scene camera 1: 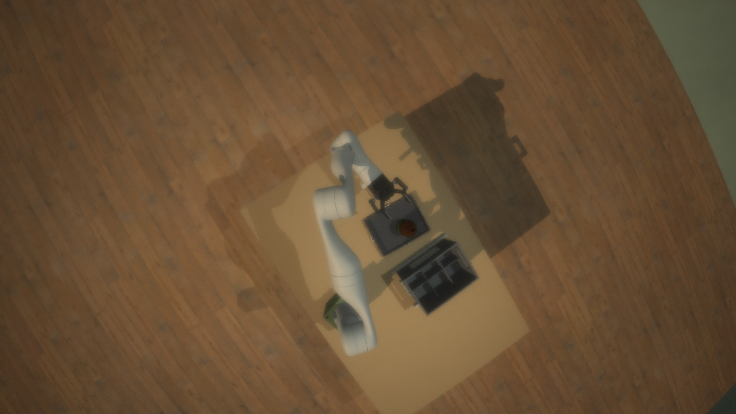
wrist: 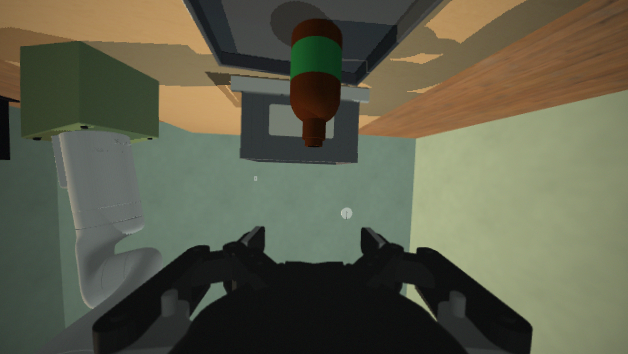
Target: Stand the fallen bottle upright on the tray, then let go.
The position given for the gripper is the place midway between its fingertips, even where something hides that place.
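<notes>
A bottle (wrist: pixel 316 49) is visible in the scene. The gripper (scene camera 1: pixel 400 210) is visible as well, and the wrist view also shows the gripper (wrist: pixel 313 237).
</notes>
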